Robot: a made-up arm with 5 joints.
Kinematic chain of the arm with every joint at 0, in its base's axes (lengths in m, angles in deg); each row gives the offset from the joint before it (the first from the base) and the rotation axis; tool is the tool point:
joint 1: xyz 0 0 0.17 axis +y
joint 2: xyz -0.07 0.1 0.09 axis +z
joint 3: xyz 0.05 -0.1 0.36 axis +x
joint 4: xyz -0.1 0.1 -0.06 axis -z
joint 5: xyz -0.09 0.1 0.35 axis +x
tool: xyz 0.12 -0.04 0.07
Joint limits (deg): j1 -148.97..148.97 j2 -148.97..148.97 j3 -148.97..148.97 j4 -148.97..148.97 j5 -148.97..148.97
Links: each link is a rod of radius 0.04 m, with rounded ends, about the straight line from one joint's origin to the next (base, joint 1, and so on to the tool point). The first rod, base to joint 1, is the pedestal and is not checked.
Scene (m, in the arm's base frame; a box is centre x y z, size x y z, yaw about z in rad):
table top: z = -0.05
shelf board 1: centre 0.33 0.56 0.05 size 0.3 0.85 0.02 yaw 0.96
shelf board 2: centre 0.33 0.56 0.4 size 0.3 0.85 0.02 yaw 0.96
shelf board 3: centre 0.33 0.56 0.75 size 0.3 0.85 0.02 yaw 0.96
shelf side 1: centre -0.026 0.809 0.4 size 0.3 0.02 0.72 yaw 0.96
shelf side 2: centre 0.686 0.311 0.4 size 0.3 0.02 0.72 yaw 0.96
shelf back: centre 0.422 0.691 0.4 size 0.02 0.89 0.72 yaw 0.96
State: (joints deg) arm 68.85 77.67 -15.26 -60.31 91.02
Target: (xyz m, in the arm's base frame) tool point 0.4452 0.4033 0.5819
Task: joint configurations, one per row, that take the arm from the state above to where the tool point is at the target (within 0.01 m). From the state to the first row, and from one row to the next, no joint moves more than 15 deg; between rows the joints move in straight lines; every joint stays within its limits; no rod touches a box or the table.
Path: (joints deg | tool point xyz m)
1: 61.98 81.30 -1.34 -59.28 89.35 | 0.5568 0.0477 0.6082
2: 55.11 84.93 12.58 -58.24 87.69 | 0.5639 0.0402 0.6330
3: 48.24 88.57 26.49 -57.21 86.02 | 0.5638 0.0410 0.6507
4: 41.38 92.20 40.41 -56.18 84.36 | 0.5560 0.0510 0.6614
5: 34.51 95.83 54.33 -55.14 82.69 | 0.5396 0.0698 0.6658
6: 27.64 99.46 68.25 -54.11 81.02 | 0.5137 0.0963 0.6638
7: 20.77 103.10 82.17 -53.08 79.36 | 0.4780 0.1279 0.6549
8: 13.90 106.73 96.08 -52.04 77.69 | 0.4325 0.1614 0.6387
9: 7.03 110.36 110.00 -51.01 76.03 | 0.3781 0.1933 0.6145
10: 0.17 113.99 123.92 -49.98 74.36 | 0.3167 0.2196 0.5819
11: 10.60 125.65 112.75 -49.33 72.04 | 0.3678 0.2983 0.5794
12: 21.03 137.31 101.57 -48.67 69.73 | 0.4075 0.3619 0.5788
13: 31.46 148.97 90.40 -48.02 67.41 | 0.4452 0.4033 0.5819

